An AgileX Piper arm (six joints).
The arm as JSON. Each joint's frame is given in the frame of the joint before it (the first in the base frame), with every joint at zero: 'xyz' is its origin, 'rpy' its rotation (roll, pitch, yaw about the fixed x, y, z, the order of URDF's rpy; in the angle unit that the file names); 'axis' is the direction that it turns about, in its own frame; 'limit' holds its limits. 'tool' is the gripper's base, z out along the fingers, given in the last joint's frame.
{
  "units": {
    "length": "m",
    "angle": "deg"
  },
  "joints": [
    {
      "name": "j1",
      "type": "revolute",
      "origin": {
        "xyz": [
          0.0,
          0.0,
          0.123
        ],
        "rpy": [
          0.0,
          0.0,
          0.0
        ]
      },
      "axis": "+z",
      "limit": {
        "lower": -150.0,
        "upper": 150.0
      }
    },
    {
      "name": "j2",
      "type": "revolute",
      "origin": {
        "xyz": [
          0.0,
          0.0,
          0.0
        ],
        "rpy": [
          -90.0,
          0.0,
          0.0
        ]
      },
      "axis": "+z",
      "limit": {
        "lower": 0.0,
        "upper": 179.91
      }
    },
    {
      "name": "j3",
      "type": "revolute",
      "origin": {
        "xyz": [
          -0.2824,
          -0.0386,
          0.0
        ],
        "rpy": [
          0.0,
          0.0,
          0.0
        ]
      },
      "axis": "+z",
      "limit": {
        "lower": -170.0,
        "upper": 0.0
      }
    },
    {
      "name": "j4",
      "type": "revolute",
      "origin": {
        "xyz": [
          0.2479,
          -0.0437,
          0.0
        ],
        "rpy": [
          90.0,
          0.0,
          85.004
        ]
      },
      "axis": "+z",
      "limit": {
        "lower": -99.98,
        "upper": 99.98
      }
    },
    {
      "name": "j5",
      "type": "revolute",
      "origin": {
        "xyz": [
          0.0,
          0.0,
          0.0
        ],
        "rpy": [
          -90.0,
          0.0,
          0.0
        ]
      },
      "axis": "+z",
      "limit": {
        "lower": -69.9,
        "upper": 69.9
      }
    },
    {
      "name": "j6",
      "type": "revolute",
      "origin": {
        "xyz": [
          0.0,
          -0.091,
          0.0
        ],
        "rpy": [
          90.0,
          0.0,
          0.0
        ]
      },
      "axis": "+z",
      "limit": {
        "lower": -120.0,
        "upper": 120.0
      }
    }
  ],
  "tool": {
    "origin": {
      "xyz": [
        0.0,
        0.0,
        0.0
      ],
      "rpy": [
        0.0,
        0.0,
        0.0
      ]
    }
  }
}
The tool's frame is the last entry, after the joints.
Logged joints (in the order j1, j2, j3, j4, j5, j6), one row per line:
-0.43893, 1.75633, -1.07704, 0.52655, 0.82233, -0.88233
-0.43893, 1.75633, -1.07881, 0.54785, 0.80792, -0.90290
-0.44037, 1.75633, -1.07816, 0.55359, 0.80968, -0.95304
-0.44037, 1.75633, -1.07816, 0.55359, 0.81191, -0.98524
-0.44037, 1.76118, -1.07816, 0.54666, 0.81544, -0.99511
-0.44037, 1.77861, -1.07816, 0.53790, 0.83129, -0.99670
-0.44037, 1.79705, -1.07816, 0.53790, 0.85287, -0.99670
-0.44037, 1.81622, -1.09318, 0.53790, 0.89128, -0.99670
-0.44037, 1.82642, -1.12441, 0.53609, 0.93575, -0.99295
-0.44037, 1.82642, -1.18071, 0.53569, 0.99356, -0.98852
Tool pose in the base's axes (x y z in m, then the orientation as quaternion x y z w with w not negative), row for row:
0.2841, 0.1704, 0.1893, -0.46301, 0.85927, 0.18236, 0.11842
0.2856, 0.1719, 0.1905, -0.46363, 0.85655, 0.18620, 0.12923
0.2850, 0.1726, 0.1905, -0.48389, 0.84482, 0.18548, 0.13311
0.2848, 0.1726, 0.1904, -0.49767, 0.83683, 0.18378, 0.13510
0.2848, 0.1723, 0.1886, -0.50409, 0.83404, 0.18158, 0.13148
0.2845, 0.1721, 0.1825, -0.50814, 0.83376, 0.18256, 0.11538
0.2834, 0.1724, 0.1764, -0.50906, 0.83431, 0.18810, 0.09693
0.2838, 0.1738, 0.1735, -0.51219, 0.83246, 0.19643, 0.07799
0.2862, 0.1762, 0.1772, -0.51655, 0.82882, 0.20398, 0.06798
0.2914, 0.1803, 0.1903, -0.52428, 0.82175, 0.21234, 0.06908
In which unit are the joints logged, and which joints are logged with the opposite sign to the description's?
The joints are logged in radians. Opposite sign: j1.
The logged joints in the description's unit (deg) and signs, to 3 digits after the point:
25.149, 100.630, -61.710, 30.169, 47.116, -50.554
25.149, 100.630, -61.811, 31.389, 46.290, -51.732
25.231, 100.630, -61.774, 31.718, 46.391, -54.605
25.231, 100.630, -61.774, 31.718, 46.519, -56.450
25.231, 100.908, -61.774, 31.321, 46.721, -57.016
25.231, 101.907, -61.774, 30.819, 47.629, -57.107
25.231, 102.963, -61.774, 30.819, 48.866, -57.107
25.231, 104.062, -62.635, 30.819, 51.067, -57.107
25.231, 104.646, -64.424, 30.716, 53.615, -56.892
25.231, 104.646, -67.650, 30.693, 56.927, -56.638

